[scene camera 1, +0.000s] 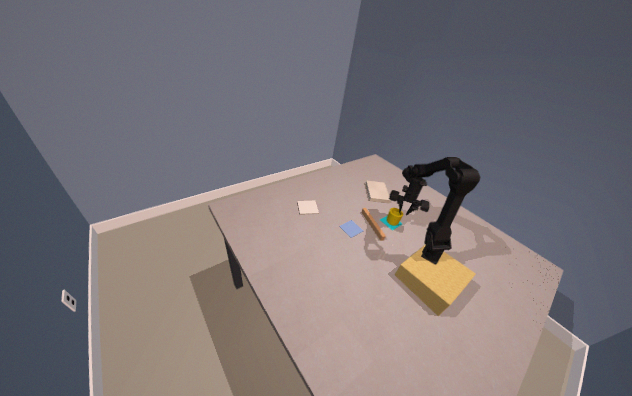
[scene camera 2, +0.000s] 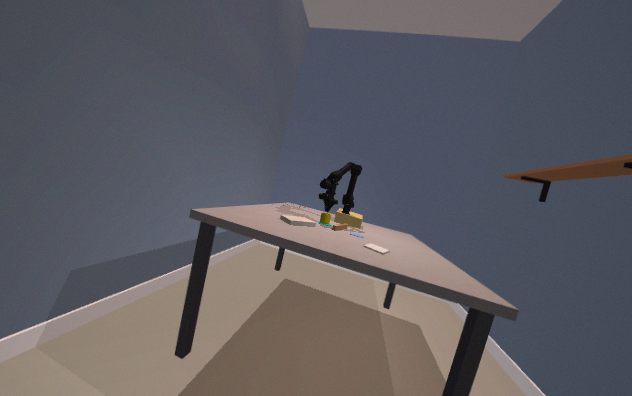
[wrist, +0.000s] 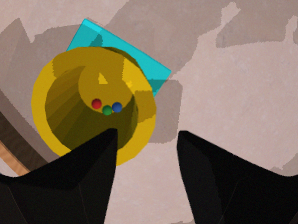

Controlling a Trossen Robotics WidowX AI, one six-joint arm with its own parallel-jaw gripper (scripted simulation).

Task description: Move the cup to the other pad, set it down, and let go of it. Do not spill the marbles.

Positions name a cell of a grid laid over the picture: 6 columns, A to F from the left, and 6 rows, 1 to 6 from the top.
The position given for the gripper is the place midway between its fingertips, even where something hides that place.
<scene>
In view: the gripper (wrist: C4), a yellow cup (wrist: B3) and a teal pad (wrist: B1).
</scene>
